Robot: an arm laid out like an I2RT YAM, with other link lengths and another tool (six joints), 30 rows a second.
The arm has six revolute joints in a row. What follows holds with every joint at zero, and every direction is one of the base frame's.
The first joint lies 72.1 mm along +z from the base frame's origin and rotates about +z.
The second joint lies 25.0 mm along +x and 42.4 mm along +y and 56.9 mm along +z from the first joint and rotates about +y.
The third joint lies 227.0 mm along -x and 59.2 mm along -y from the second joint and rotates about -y.
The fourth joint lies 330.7 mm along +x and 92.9 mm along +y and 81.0 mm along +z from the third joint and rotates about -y.
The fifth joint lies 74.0 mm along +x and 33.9 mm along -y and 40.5 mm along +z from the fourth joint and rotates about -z.
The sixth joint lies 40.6 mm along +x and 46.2 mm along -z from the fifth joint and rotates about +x.
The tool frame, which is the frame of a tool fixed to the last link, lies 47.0 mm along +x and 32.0 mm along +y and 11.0 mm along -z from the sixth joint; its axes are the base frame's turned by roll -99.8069, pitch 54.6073 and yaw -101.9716 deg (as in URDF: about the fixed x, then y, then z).
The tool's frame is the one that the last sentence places.
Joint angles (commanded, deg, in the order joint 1, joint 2, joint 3, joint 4, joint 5, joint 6), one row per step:
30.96 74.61 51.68 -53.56 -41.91 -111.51
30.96 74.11 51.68 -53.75 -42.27 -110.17
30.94 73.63 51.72 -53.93 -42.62 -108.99
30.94 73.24 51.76 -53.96 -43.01 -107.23
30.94 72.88 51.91 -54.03 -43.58 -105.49
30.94 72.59 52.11 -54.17 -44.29 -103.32
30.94 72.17 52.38 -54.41 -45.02 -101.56
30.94 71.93 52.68 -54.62 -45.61 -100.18
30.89 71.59 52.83 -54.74 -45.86 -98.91
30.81 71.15 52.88 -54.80 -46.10 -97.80
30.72 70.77 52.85 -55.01 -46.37 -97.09
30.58 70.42 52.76 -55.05 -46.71 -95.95
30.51 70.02 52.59 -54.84 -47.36 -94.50
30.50 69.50 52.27 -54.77 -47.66 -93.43
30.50 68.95 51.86 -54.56 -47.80 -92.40
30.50 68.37 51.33 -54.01 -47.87 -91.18
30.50 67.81 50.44 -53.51 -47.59 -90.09
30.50 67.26 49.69 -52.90 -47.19 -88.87
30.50 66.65 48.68 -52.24 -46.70 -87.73
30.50 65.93 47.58 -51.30 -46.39 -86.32
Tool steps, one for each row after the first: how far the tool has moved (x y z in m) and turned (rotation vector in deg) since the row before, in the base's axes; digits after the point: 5 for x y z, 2 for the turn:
-0.00156 0.00017 0.00297 0.20 0.81 -0.88
-0.00125 0.00016 0.00307 0.24 0.67 -0.78
-0.00133 0.00053 0.00282 0.19 1.04 -1.15
-0.00124 0.00086 0.00348 0.36 1.10 -1.08
-0.00160 0.00104 0.00369 0.34 1.55 -1.32
-0.00149 0.00095 0.00468 0.49 1.21 -1.01
-0.00097 0.00088 0.00381 0.38 0.99 -0.77
-0.00069 0.00019 0.00309 0.14 0.71 -0.83
-0.00068 -0.00007 0.00293 0.20 0.55 -0.75
-0.00099 -0.00044 0.00205 0.15 0.53 -0.48
-0.00083 -0.00036 0.00175 0.17 0.81 -0.79
-0.00121 0.00040 0.00192 0.47 1.00 -0.82
-0.00174 -0.00021 0.00113 0.17 0.70 -0.61
-0.00155 -0.00028 0.00057 0.09 0.53 -0.61
-0.00115 -0.00005 0.00002 0.13 0.43 -0.75
-0.00177 -0.00095 -0.00266 -0.35 0.54 -0.78
-0.00111 -0.00066 -0.00192 -0.34 0.37 -0.91
-0.00158 -0.00109 -0.00335 -0.46 0.39 -0.90
-0.00154 -0.00069 -0.00310 -0.20 0.42 -1.02

